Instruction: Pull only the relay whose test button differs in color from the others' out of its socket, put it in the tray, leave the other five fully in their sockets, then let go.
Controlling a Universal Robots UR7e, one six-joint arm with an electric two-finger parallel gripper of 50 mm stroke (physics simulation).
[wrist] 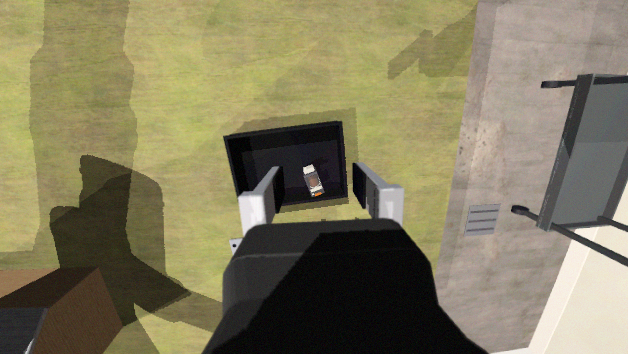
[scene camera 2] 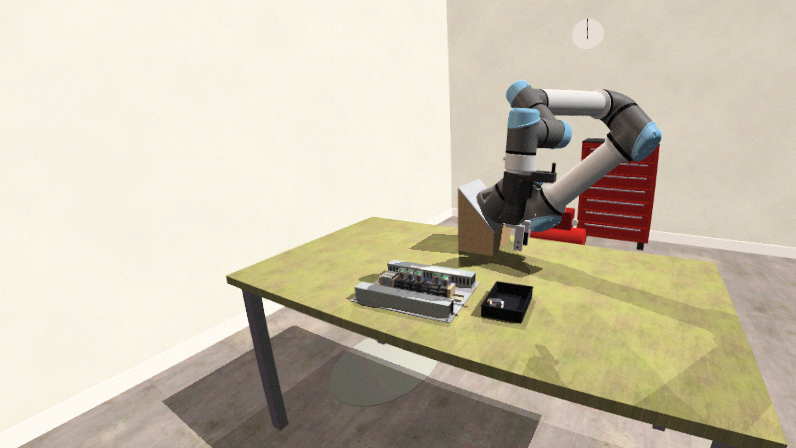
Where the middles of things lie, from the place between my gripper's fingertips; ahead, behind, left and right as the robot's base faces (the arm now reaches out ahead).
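Labels:
The relay panel (scene camera 2: 467,292) is what I measure from. My hand is 19 cm above it and 1 cm past it, and I find that same hand 31 cm to the left of the panel.

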